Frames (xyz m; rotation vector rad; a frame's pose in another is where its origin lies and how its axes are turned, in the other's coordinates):
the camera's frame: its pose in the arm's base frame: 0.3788 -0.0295 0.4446 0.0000 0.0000 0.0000
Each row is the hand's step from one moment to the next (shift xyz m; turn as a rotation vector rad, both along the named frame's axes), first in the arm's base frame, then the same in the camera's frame.
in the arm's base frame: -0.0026 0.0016 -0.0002 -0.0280 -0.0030 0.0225
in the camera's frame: -0.0026 0.0016 -0.0002 -0.0280 -0.0030 0.0225
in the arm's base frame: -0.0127 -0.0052 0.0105 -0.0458 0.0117 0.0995
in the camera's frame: -0.0127 -0.0052 0.0105 -0.0458 0.0117 0.0995
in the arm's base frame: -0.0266 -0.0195 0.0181 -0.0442 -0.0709 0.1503
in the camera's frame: -0.0266 -0.0195 0.0181 -0.0442 -0.0709 0.1503
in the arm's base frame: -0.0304 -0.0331 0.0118 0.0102 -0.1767 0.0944
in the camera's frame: -0.0304 -0.0331 0.0118 0.0102 -0.1767 0.0944
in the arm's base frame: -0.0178 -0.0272 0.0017 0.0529 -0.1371 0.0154
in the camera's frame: -0.0178 -0.0272 0.0017 0.0529 -0.1371 0.0154
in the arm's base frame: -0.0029 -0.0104 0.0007 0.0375 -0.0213 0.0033
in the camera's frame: -0.0029 -0.0104 0.0007 0.0375 -0.0213 0.0033
